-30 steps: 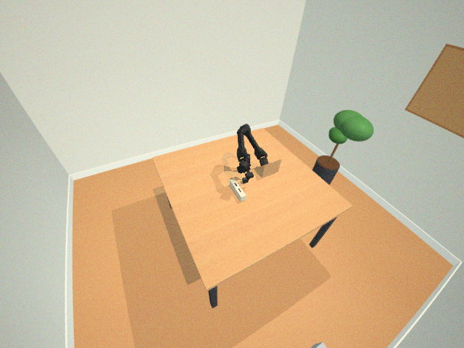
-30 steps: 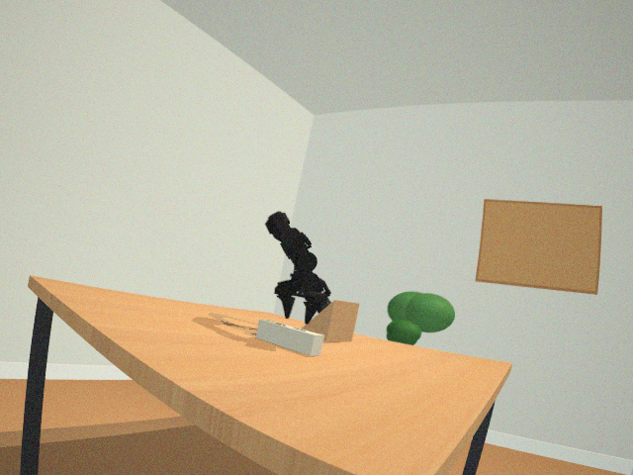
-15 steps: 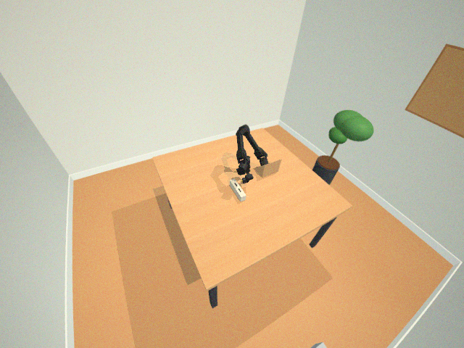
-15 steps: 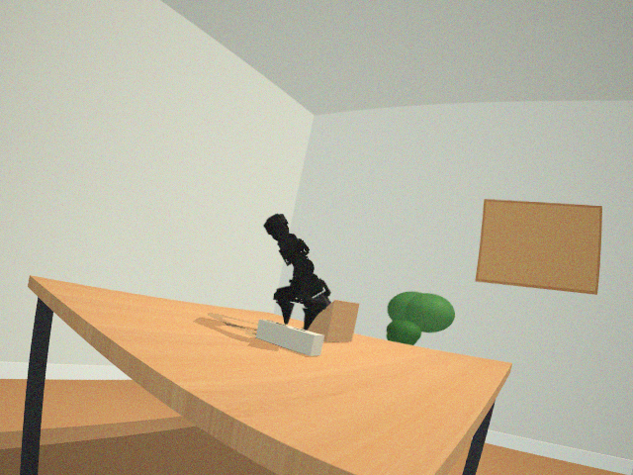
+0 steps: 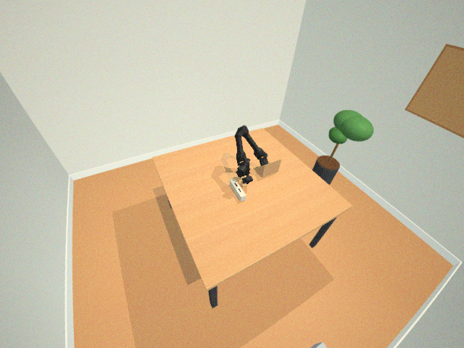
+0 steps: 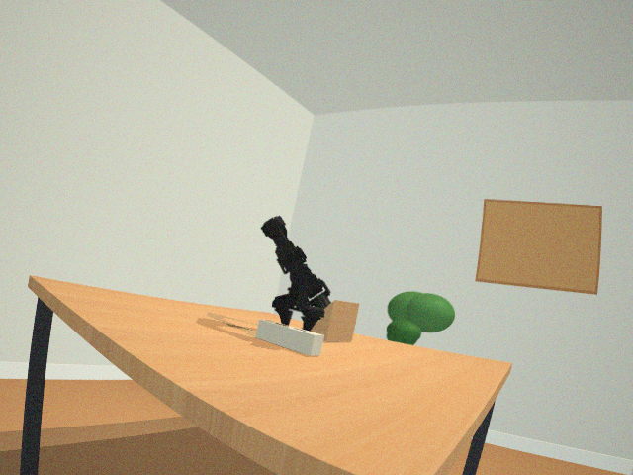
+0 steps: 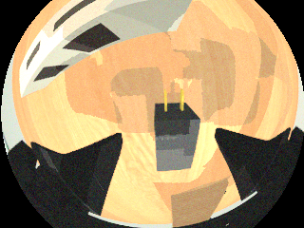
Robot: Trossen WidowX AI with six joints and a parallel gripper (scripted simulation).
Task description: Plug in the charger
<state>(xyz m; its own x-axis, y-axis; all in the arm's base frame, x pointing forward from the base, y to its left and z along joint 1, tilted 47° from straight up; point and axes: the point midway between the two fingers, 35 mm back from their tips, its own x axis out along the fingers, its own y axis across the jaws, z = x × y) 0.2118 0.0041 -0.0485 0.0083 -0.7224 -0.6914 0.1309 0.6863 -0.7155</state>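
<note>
The two-prong charger is 20 mm ahead of my gripper tip.
</note>
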